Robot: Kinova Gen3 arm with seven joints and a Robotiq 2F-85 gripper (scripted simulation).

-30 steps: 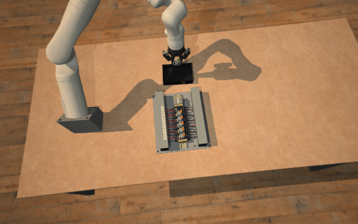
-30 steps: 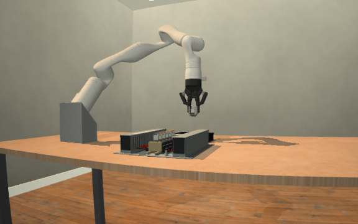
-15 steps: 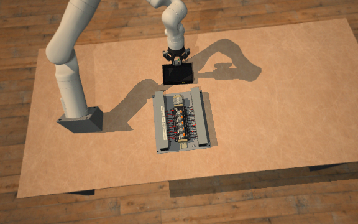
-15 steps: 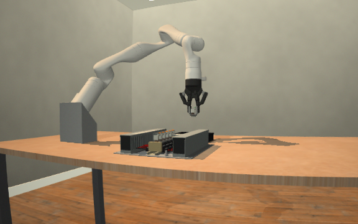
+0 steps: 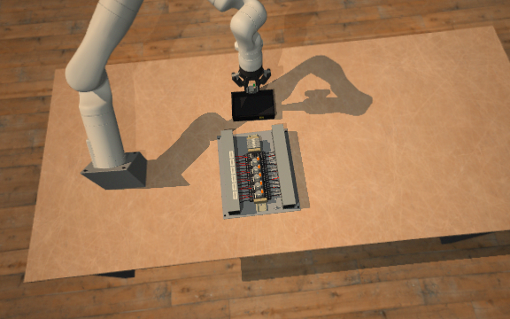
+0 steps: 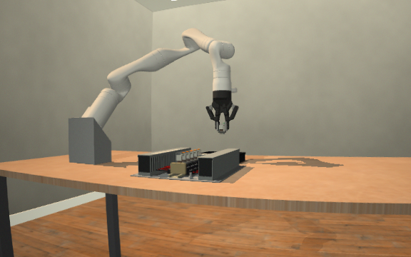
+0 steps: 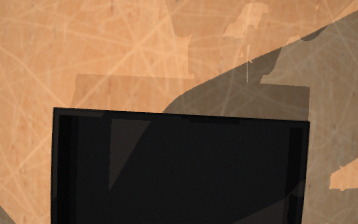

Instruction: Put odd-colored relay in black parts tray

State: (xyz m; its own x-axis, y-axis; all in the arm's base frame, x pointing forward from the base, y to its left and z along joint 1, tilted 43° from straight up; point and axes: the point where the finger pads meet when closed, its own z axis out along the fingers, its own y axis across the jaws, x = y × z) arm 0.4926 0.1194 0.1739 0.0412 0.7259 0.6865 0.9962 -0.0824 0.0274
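The black parts tray lies 120 mm below my hand. Also, from my hand: relay panel 270 mm to the right, 110 mm below, 30 mm behind.
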